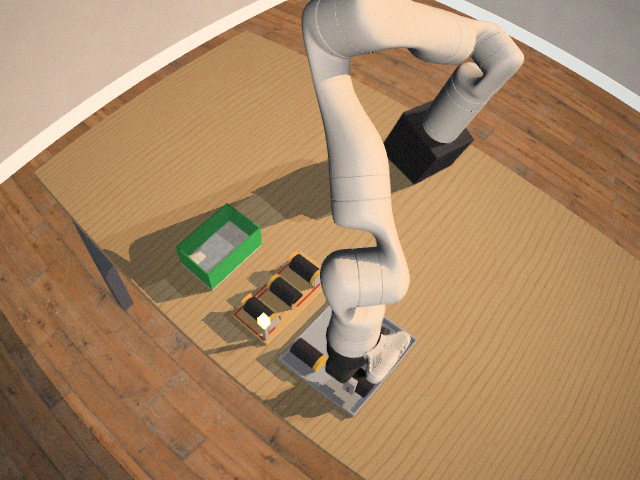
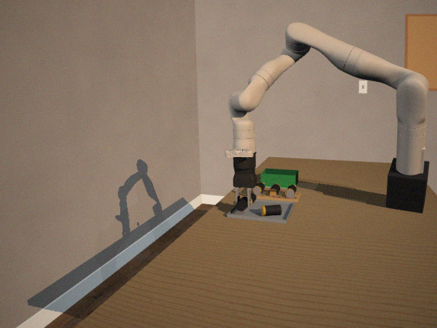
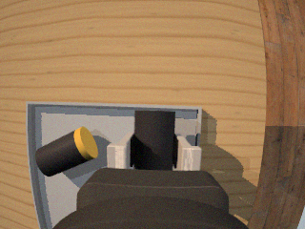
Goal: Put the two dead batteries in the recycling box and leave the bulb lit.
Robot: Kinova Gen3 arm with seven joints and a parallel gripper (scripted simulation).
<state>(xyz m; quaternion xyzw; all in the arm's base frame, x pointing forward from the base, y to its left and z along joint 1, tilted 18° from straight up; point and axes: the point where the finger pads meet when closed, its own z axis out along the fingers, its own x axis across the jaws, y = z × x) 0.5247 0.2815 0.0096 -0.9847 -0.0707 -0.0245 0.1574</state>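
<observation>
Right now the green recycling box is 400 mm to the right of my hand and 30 mm below it. Round my hand: grey tray 50 mm behind, 60 mm to the right, 40 mm below.
</observation>
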